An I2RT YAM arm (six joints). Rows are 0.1 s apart.
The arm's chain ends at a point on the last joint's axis. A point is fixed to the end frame.
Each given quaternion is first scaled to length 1.
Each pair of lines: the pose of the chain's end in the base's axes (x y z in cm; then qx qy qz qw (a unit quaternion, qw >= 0)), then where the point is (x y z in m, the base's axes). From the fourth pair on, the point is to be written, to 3 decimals.
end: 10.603, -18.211, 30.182, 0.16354, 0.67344, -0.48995, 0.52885
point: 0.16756 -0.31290 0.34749
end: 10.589, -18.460, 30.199, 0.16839, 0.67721, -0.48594, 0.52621
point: 0.16701 -0.31629 0.34559
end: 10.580, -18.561, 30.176, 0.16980, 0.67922, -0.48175, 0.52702
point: 0.16736 -0.31743 0.34430
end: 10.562, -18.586, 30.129, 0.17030, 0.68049, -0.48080, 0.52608
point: 0.167 -0.318 0.343
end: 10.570, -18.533, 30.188, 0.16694, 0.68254, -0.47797, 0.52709
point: 0.169 -0.317 0.343
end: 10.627, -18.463, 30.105, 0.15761, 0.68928, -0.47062, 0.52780
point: 0.173 -0.315 0.341
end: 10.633, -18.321, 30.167, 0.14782, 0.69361, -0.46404, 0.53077
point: 0.176 -0.312 0.341
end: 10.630, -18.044, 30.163, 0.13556, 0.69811, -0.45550, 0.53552
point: 0.181 -0.307 0.340
